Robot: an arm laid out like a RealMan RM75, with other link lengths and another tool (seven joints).
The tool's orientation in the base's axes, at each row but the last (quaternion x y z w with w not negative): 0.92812, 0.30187, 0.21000, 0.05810; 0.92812, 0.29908, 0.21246, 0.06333; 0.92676, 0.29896, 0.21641, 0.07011; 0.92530, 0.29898, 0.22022, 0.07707; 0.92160, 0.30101, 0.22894, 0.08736; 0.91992, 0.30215, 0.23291, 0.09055; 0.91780, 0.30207, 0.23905, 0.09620; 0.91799, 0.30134, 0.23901, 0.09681; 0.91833, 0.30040, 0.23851, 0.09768; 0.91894, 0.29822, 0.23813, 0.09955; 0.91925, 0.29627, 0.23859, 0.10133
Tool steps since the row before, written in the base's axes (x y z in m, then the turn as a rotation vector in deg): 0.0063, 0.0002, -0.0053, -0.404, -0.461, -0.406; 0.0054, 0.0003, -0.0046, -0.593, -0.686, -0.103; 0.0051, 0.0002, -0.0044, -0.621, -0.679, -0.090; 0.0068, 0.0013, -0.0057, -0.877, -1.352, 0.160; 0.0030, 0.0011, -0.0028, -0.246, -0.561, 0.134; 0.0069, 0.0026, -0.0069, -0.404, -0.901, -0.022; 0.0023, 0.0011, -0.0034, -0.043, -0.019, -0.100; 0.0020, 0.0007, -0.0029, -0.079, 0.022, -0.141; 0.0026, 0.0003, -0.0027, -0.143, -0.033, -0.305; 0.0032, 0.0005, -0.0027, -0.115, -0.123, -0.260; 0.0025, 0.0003, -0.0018, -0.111, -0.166, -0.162
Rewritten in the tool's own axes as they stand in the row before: 0.0028, 0.0020, 0.0075, -0.708, 0.062, 0.187; 0.0025, 0.0015, 0.0065, -0.869, 0.219, -0.170; 0.0022, 0.0014, 0.0062, -0.881, 0.202, -0.194; 0.0036, 0.0009, 0.0081, -1.371, 0.683, -0.526; 0.0018, -0.0002, 0.0039, -0.460, 0.364, -0.222; 0.0039, -0.0007, 0.0093, -0.834, 0.507, -0.153; 0.0010, -0.0008, 0.0041, -0.080, -0.039, 0.066; 0.0007, -0.0005, 0.0035, -0.096, -0.103, 0.082; 0.0010, 0.0002, 0.0036, -0.236, -0.144, 0.195; 0.0015, 0.0003, 0.0039, -0.253, -0.043, 0.173; 0.0013, 0.0004, 0.0028, -0.239, 0.025, 0.092
